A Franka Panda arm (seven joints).
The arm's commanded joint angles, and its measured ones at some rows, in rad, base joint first. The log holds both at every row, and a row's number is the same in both.
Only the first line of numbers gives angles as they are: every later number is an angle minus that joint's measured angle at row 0.
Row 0, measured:
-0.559 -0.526 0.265 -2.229 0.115 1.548 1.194
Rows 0 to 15, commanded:
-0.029 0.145 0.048 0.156 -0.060 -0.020 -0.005
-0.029 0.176 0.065 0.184 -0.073 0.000 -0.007
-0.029 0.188 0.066 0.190 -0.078 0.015 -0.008
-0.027 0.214 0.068 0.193 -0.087 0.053 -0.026
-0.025 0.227 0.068 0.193 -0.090 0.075 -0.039
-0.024 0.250 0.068 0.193 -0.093 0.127 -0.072
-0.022 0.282 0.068 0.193 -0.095 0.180 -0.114
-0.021 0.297 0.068 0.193 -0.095 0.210 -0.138
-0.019 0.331 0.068 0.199 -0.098 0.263 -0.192
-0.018 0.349 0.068 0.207 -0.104 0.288 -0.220
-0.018 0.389 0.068 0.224 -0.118 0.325 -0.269
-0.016 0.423 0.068 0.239 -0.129 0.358 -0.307
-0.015 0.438 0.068 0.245 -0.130 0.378 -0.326
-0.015 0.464 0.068 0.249 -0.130 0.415 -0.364
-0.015 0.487 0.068 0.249 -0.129 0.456 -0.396
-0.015 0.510 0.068 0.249 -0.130 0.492 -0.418
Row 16, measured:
-0.010 0.433 0.056 0.209 -0.111 0.416 -0.336
